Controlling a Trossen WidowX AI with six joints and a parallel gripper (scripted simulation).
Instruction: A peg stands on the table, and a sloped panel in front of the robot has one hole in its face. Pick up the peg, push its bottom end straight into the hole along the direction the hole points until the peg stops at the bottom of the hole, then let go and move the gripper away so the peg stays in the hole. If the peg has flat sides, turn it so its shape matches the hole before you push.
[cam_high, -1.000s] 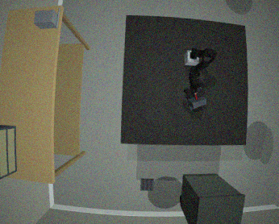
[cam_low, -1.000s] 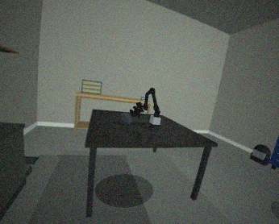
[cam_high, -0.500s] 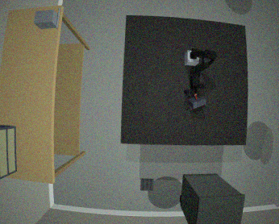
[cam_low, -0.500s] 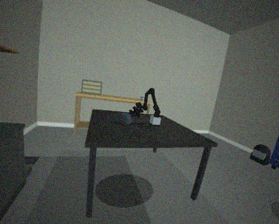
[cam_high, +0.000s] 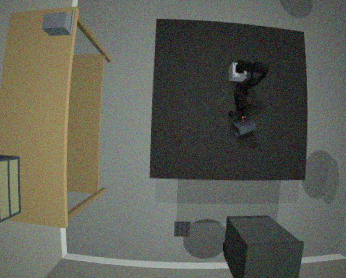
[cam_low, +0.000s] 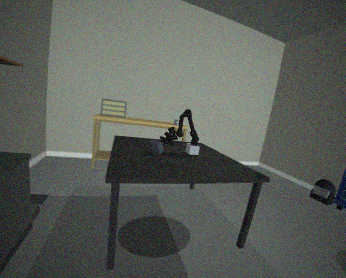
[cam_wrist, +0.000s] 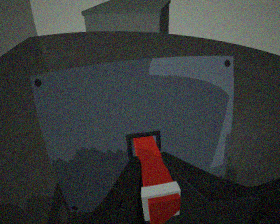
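My gripper tip is now 20 mm past the red peg and 10 mm to the left of it. Also, from my gripper tip: sloped panel (40 mm ahead, 20 mm to the left, 20 mm below).
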